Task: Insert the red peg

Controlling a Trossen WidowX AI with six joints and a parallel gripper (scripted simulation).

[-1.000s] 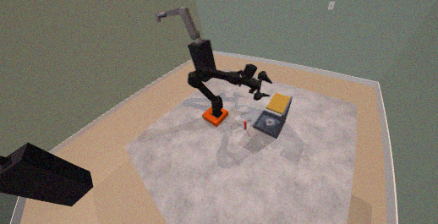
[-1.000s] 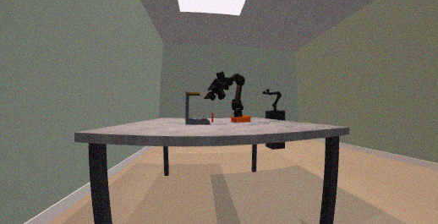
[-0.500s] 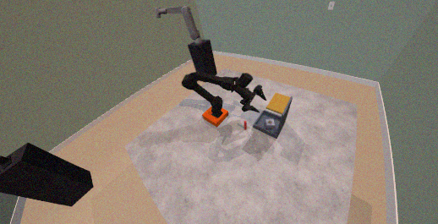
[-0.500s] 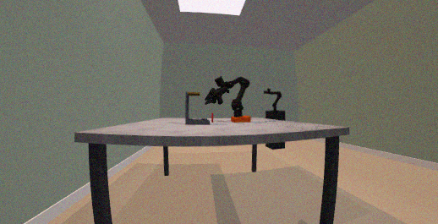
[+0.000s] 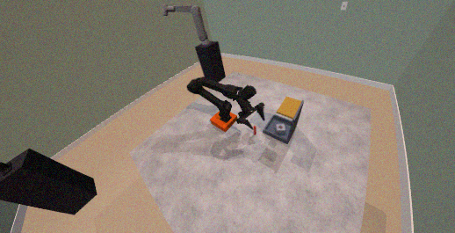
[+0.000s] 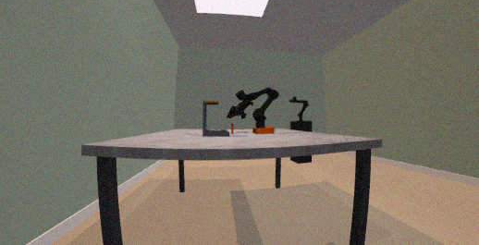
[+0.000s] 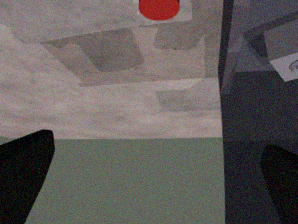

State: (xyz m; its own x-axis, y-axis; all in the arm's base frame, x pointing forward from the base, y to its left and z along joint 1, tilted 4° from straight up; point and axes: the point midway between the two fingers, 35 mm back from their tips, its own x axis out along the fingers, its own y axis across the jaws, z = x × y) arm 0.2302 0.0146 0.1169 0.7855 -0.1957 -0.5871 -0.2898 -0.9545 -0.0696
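My gripper tip is now 30 mm past the red peg and 80 mm above it. The rest, counted from my gripper tip: yellow roof: 120 mm ahead, 120 mm to the left, 100 mm above.
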